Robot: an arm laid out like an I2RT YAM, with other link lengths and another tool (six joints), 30 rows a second.
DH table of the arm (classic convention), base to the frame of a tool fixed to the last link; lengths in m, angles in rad. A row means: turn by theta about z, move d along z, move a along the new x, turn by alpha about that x. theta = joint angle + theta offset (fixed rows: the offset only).
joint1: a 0.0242, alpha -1.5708, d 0.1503, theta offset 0
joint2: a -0.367, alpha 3.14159, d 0, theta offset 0
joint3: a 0.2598, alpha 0, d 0, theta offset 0.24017
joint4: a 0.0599, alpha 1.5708, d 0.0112, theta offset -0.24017
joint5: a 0, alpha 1.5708, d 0.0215, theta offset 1.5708
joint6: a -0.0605, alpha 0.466, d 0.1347, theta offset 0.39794
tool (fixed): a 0, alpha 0, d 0.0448, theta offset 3.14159
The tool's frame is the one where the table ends.
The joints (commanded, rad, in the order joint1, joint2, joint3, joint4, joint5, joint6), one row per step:
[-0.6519 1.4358 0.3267 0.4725 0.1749 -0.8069]
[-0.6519 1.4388 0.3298 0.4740 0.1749 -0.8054]
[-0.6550 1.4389 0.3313 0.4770 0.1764 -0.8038]
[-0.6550 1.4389 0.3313 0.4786 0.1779 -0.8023]
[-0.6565 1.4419 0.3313 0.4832 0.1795 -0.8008]
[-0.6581 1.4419 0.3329 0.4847 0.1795 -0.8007]
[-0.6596 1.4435 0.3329 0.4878 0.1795 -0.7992]
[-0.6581 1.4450 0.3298 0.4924 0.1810 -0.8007]
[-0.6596 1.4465 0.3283 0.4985 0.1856 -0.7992]
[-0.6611 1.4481 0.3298 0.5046 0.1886 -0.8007]
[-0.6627 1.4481 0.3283 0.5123 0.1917 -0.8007]
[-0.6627 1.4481 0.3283 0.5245 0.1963 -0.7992]
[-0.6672 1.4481 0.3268 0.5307 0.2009 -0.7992]
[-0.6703 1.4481 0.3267 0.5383 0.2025 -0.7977]
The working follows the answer.
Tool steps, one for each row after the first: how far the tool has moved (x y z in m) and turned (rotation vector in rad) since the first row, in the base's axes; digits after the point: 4 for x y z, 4 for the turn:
[0.0011 -0.0009 0.0005 -0.0002 -0.0022 -0.0009]
[0.0013 -0.0026 0.0016 -0.0027 -0.0061 -0.0061]
[0.0015 -0.0030 0.0019 -0.0036 -0.0078 -0.0082]
[0.0017 -0.0042 0.0019 -0.0046 -0.0094 -0.0119]
[0.0021 -0.0051 0.0028 -0.0064 -0.0120 -0.0135]
[0.0022 -0.0059 0.0029 -0.0065 -0.0141 -0.0159]
[0.0020 -0.0055 0.0021 -0.0080 -0.0126 -0.0147]
[0.0017 -0.0069 0.0022 -0.0113 -0.0144 -0.0208]
[0.0023 -0.0087 0.0033 -0.0171 -0.0172 -0.0239]
[0.0023 -0.0101 0.0041 -0.0223 -0.0210 -0.0280]
[0.0034 -0.0120 0.0064 -0.0310 -0.0300 -0.0326]
[0.0025 -0.0143 0.0069 -0.0360 -0.0321 -0.0409]
[0.0027 -0.0161 0.0084 -0.0405 -0.0384 -0.0462]

Tool pose at each row, in the base's axes (x y z in m, rotation vector in rad; rounded; the steps above come from the unrounded poses):
[0.2686 -0.1786 0.1493 1.3869 1.1421 0.3605]
[0.2697 -0.1795 0.1499 1.3865 1.1397 0.3612]
[0.2699 -0.1812 0.1509 1.3857 1.1327 0.3585]
[0.2700 -0.1817 0.1513 1.3855 1.1299 0.3575]
[0.2702 -0.1828 0.1512 1.3861 1.1259 0.3554]
[0.2706 -0.1837 0.1521 1.3845 1.1227 0.3548]
[0.2708 -0.1845 0.1522 1.3849 1.1193 0.3544]
[0.2706 -0.1841 0.1514 1.3835 1.1214 0.3533]
[0.2703 -0.1855 0.1516 1.3833 1.1156 0.3481]
[0.2709 -0.1873 0.1526 1.3789 1.1114 0.3442]
[0.2709 -0.1887 0.1534 1.3753 1.1055 0.3406]
[0.2720 -0.1906 0.1557 1.3672 1.0950 0.3379]
[0.2711 -0.1929 0.1563 1.3664 1.0875 0.3303]
[0.2713 -0.1947 0.1577 1.3631 1.0787 0.3279]

